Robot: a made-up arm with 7 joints. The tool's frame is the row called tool. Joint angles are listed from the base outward. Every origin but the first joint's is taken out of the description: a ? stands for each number. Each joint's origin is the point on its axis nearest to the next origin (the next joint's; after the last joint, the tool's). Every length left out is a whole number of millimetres.
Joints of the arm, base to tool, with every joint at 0 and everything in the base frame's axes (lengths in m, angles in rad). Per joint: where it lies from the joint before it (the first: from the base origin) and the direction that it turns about. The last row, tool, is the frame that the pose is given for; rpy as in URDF.
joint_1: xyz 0 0 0.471 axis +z
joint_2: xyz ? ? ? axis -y
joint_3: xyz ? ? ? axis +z
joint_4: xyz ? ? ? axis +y
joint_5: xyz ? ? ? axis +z
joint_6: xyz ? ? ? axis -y
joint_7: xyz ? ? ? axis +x
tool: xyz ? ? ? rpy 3.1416 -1.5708 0
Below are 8 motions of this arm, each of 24 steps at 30 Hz.
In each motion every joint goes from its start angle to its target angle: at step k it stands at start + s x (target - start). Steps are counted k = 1, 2, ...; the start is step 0. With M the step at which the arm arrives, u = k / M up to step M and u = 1 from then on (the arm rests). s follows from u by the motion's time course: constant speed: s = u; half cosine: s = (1 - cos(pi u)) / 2; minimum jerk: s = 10 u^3 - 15 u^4 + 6 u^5.
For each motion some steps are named. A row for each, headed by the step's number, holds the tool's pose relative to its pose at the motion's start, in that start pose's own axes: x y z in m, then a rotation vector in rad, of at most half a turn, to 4 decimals.
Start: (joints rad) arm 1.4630 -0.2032 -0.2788 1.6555 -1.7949 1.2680 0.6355
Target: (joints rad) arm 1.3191 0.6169 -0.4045 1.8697 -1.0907 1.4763 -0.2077
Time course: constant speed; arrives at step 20
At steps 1, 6, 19, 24:
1: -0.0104 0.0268 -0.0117 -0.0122 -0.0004 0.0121
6: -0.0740 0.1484 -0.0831 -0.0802 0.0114 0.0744
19: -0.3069 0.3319 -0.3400 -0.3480 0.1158 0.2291
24: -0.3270 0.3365 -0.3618 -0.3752 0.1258 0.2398

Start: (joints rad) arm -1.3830 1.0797 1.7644 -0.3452 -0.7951 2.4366 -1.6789
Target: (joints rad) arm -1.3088 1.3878 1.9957 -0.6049 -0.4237 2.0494 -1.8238
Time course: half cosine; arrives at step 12
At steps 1, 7, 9, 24:
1: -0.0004 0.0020 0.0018 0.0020 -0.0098 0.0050
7: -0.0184 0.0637 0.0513 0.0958 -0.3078 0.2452
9: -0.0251 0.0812 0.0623 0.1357 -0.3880 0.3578
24: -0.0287 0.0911 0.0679 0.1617 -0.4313 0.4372

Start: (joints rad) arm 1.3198 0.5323 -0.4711 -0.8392 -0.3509 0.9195 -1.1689
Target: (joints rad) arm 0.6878 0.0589 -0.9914 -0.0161 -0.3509 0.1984 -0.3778
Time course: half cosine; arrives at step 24
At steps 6, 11, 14, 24:
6: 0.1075 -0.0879 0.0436 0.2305 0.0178 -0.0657
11: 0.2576 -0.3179 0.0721 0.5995 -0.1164 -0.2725
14: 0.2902 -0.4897 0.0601 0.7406 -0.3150 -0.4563
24: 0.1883 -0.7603 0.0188 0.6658 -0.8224 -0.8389

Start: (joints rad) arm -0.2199 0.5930 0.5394 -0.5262 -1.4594 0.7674 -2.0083
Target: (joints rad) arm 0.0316 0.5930 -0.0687 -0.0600 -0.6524 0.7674 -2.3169
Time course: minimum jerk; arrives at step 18
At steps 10, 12, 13, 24:
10: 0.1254 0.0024 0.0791 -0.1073 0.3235 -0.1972
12: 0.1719 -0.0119 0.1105 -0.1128 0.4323 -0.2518
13: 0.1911 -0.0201 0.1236 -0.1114 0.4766 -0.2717
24: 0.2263 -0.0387 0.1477 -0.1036 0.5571 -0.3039

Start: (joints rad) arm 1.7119 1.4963 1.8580 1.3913 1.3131 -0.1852 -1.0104
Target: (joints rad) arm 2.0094 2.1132 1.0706 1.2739 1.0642 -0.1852 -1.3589
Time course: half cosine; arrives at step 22
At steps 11, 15, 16, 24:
11: 0.0274 -0.0813 -0.1054 -0.5673 -0.3001 -0.1383
15: 0.0614 -0.1828 -0.1338 -0.8776 -0.4860 -0.2281
16: 0.0690 -0.2084 -0.1349 -0.9434 -0.5267 -0.2473
24: 0.0908 -0.2926 -0.1257 -1.1432 -0.6520 -0.3041

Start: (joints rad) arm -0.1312 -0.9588 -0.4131 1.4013 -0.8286 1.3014 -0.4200
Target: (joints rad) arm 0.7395 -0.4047 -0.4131 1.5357 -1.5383 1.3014 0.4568
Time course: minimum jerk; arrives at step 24
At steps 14, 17, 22, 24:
14: 0.2634 -0.0530 -0.4524 -0.3684 0.5270 -0.0109
17: 0.2804 -0.1063 -0.5886 -0.4331 0.7213 0.0037
22: 0.2740 -0.1520 -0.6850 -0.4647 0.8768 0.0182
24: 0.2735 -0.1536 -0.6882 -0.4655 0.8823 0.0187

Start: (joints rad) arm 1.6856 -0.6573 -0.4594 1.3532 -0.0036 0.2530 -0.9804
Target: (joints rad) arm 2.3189 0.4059 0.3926 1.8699 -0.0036 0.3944 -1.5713
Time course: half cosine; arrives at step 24
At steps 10, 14, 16, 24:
10: 0.1028 -0.2589 -0.1920 -0.1449 0.3244 -0.6891
14: 0.0755 -0.4804 -0.2949 -0.3272 0.4837 -1.1956
16: 0.0326 -0.5823 -0.3249 -0.4386 0.5377 -1.4289
24: -0.1053 -0.7668 -0.3399 -0.7322 0.6046 -1.8868

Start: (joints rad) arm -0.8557 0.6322 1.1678 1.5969 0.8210 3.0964 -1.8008
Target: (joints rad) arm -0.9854 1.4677 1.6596 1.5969 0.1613 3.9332 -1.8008
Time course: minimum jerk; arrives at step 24
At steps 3, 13, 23, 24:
3: 0.0054 0.0026 -0.0037 -0.0171 0.0205 0.0061
13: 0.1315 0.0602 -0.1867 -0.5517 0.7055 0.3882
23: 0.1452 0.0558 -0.3526 -0.7687 1.1430 0.8951
24: 0.1452 0.0558 -0.3529 -0.7688 1.1436 0.8961

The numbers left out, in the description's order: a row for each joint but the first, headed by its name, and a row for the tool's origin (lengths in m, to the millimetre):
joint_2: 0 -0.067 0
joint_3: 0 0 0.4
joint_4: 0.029 0.059 0
joint_5: -0.012 0 0.409
joint_6: 0 -0.124 0
joint_7: 0.016 0 0.118
tool: 0 0 0

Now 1 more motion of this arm.
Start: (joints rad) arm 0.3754 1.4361 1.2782 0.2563 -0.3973 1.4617 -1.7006
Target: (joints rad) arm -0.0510 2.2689 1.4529 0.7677 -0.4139 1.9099 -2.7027
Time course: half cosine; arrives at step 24
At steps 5, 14, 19, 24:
5: 0.0900 0.0110 0.0067 -0.0380 0.1084 -0.1280
14: 0.5306 0.0162 -0.1066 -0.3909 0.6234 -0.6924
19: 0.7063 -0.0033 -0.2509 -0.6743 0.8402 -0.8977
24: 0.7598 -0.0128 -0.3187 -0.8017 0.9110 -0.9572

